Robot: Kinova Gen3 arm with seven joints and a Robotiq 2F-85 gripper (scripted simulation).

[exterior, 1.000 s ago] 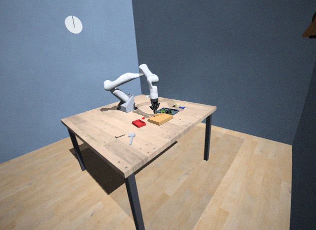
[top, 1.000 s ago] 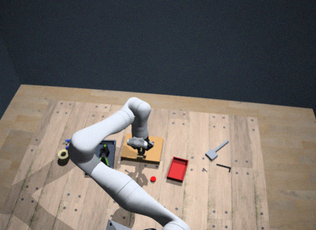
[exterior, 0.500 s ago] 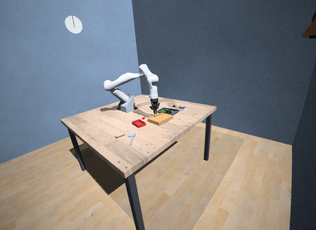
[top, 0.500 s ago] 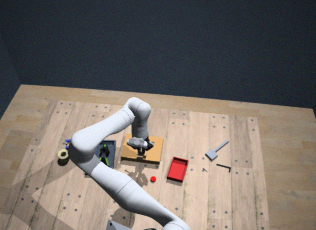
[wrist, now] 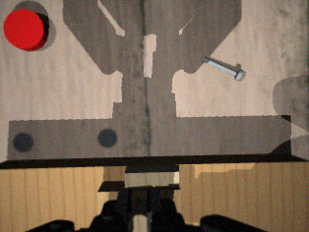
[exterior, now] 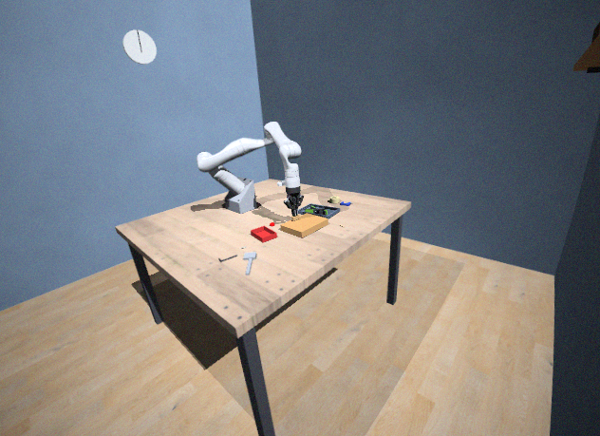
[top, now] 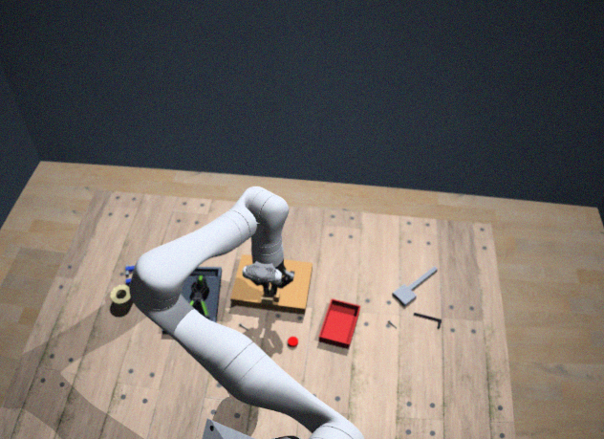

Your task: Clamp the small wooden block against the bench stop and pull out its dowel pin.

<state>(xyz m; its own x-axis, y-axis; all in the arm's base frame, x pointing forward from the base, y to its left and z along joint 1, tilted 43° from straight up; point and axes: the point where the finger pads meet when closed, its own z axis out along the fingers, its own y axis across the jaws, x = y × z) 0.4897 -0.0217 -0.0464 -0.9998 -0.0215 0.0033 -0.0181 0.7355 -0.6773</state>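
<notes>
My hand is 2 cm above the dowel pin. From my hand the other things lie so: bench board 5 cm below, 5 cm ahead, 1 cm to the left; then wooden block 3 cm below; then red disc 11 cm behind, 8 cm to the right, 7 cm below.
</notes>
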